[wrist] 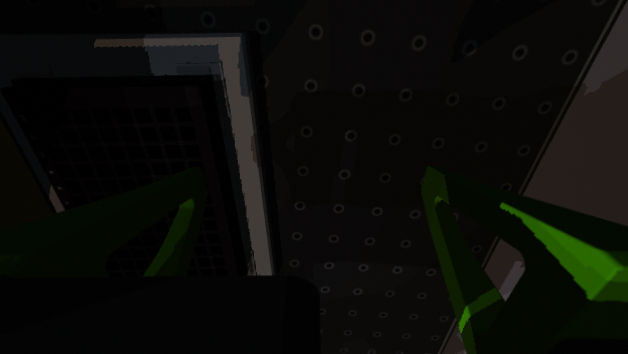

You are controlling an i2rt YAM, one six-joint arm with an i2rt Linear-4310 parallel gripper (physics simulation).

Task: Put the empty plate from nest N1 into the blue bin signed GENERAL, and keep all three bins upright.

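Frame: origin at the arm's base, x back, y right, z up, level; metres.
Where they show: gripper, fingertip midpoint: (314, 178).
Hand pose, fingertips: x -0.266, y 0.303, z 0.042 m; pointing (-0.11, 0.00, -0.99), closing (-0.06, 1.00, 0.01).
Each offset is from my fingertips to the centre of the thing. "*": to the spot under its first point. Level surfaces: height alone.
A dark rectangular plate {dx +0.033, dy -0.087, dz -0.027 m} (135, 135) with a grid of wells sits inside a pale grey frame-like nest {* dx +0.026, dy -0.034, dz -0.034 m} (250, 185) at the left of the wrist view. No label is readable, so I cannot tell which nest it is. My green gripper (314, 178) is open with its fingers wide apart and nothing between them. The left finger overlaps the plate in the view, and the right finger is over the perforated board, to the right of the nest. The plate's lower part is hidden by the left finger and a black part of the gripper. The blue GENERAL bin does not show.
A dark board {dz -0.046 m} (372, 115) with rows of round holes lies beside the nest. Its straight edge runs diagonally at the right, with a brownish grey surface {dz -0.059 m} (590, 160) beyond it. The scene is very dark. The other bins do not show.
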